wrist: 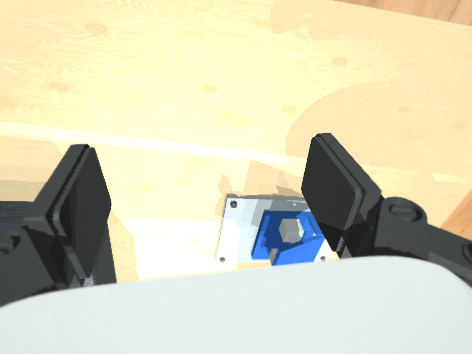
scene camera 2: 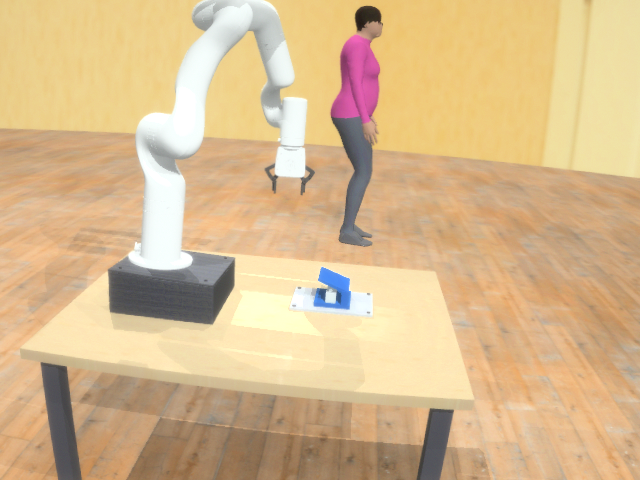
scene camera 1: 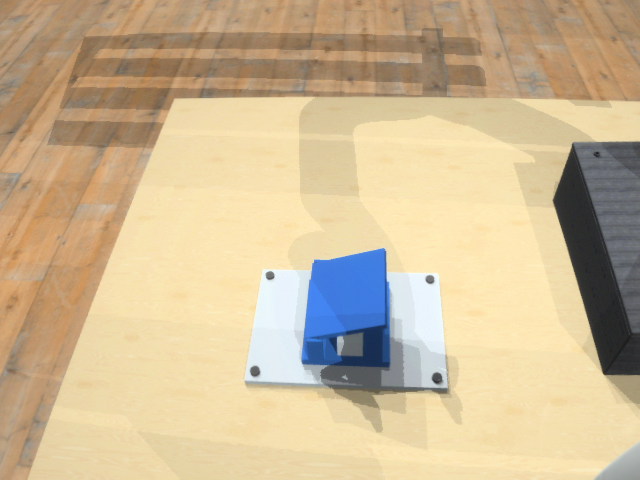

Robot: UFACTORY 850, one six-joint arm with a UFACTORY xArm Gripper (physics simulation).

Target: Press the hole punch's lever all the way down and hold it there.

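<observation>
The hole punch's blue lever (scene camera 1: 348, 294) (scene camera 2: 334, 279) (wrist: 300, 251) is tilted up, its raised end on the side toward the robot's base. Its blue body (scene camera 1: 376, 356) (scene camera 2: 345, 301) (wrist: 260, 245) sits on a white plate (scene camera 1: 279, 330) (scene camera 2: 361, 304) (wrist: 232, 230) with a dark screw at each corner. A light grey block shows under the lever. My gripper (scene camera 2: 288, 192) (wrist: 209, 168) is open, points down and hangs high above the table, apart from the punch. In the wrist view the right finger and the gripper's housing hide part of the punch.
The black base box (scene camera 1: 610, 232) (scene camera 2: 160, 294) carries the arm (scene camera 2: 162, 217) on the wooden table (scene camera 1: 206, 206) (scene camera 2: 258, 356) (wrist: 150, 90). A person in a pink top (scene camera 2: 356, 77) stands on the floor behind the table.
</observation>
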